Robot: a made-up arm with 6 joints. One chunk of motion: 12 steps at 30 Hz.
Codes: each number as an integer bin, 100 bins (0 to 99) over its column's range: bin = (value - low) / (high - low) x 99, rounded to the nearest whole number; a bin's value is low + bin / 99 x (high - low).
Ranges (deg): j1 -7..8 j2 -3..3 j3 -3..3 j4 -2..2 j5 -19..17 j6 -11..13
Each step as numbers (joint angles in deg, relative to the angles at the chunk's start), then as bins.
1 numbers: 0.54 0.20 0.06 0.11 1.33 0.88
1 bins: 50 53 50 52 56 49
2 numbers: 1.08 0.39 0.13 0.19 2.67 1.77
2 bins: 53 56 52 54 60 53
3 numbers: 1.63 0.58 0.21 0.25 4.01 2.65
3 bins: 57 59 53 56 63 56
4 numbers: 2.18 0.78 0.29 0.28 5.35 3.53
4 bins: 61 62 54 56 67 60
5 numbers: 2.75 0.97 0.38 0.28 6.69 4.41
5 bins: 64 66 56 56 71 64
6 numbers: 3.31 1.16 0.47 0.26 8.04 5.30
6 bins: 68 69 57 56 74 67
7 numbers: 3.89 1.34 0.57 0.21 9.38 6.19
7 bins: 72 72 59 55 78 71
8 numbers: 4.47 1.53 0.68 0.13 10.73 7.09
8 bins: 76 75 61 53 82 75
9 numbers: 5.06 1.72 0.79 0.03 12.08 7.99
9 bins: 80 78 63 50 85 78
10 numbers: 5.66 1.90 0.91 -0.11 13.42 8.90
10 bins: 84 81 65 47 89 82
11 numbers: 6.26 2.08 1.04 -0.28 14.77 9.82
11 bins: 88 84 67 43 93 86
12 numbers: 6.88 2.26 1.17 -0.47 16.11 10.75
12 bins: 92 87 69 38 97 90
